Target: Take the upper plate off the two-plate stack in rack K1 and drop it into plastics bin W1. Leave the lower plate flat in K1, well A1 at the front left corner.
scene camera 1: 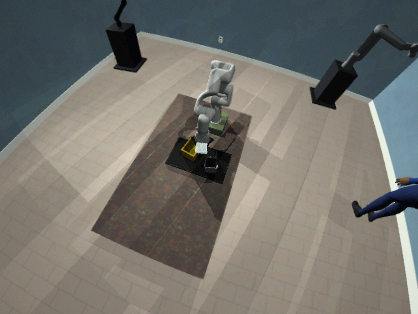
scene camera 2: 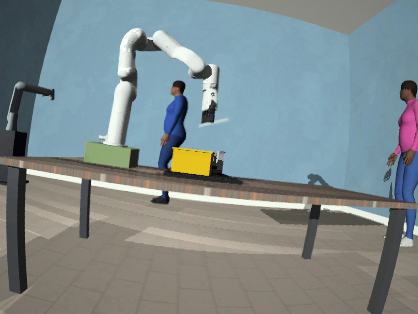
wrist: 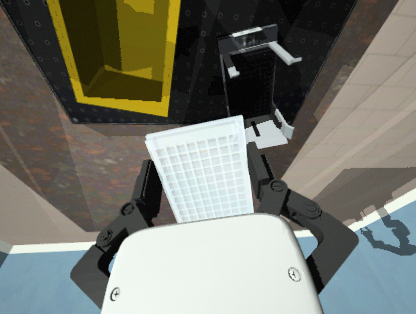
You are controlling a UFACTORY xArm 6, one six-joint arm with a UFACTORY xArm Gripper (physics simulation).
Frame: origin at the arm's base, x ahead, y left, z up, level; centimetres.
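Seen in the pictures: gripper, fingertip midpoint: (scene camera 1: 201, 144) (scene camera 2: 207, 123) (wrist: 201, 161); arm's base, link origin: (scene camera 1: 215, 119) (scene camera 2: 115, 145).
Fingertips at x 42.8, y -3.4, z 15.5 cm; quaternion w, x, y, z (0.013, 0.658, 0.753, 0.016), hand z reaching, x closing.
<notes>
Offsets run from my fingertips to a thing's top centre. "spot": to the spot under its first point. Level surfaces: height alone.
My gripper (scene camera 1: 201, 142) (scene camera 2: 207, 121) (wrist: 201, 161) is shut on the upper plate, a pale, clear gridded plate (scene camera 1: 201, 149) (scene camera 2: 221, 120) (wrist: 200, 175). The plate is tilted, its far end higher in the scene camera 2 view, and hangs in the air well above bin and rack. Rack K1 @(dx +3.3, dy +10.0, dz -11.5 cm) (scene camera 1: 211, 170) (scene camera 2: 220, 162) (wrist: 250, 42), grey with upright corner guides, is to the right of the plate in the wrist view. A dark gridded surface @(spot: dx +2.9, dy +10.4, dz -20.7 cm) (wrist: 252, 82) lies flat inside it, seemingly the lower plate. Yellow bin W1 @(dx -5.7, dy -8.7, dz -13.6 cm) (scene camera 1: 188, 156) (scene camera 2: 191, 161) (wrist: 171, 60) stands at upper left in the wrist view.
Bin and rack stand on a black perforated board @(dx -1.0, dy -1.0, dz -23.5 cm) (scene camera 1: 175, 161) (wrist: 200, 90) on the brown table @(dz -24.8 cm) (scene camera 1: 150, 210) (scene camera 2: 300, 191). The arm's green base block (scene camera 1: 218, 129) (scene camera 2: 111, 155) is behind them. A person in blue (scene camera 2: 175, 112) and one in pink (scene camera 2: 408, 120) stand beyond the table.
</notes>
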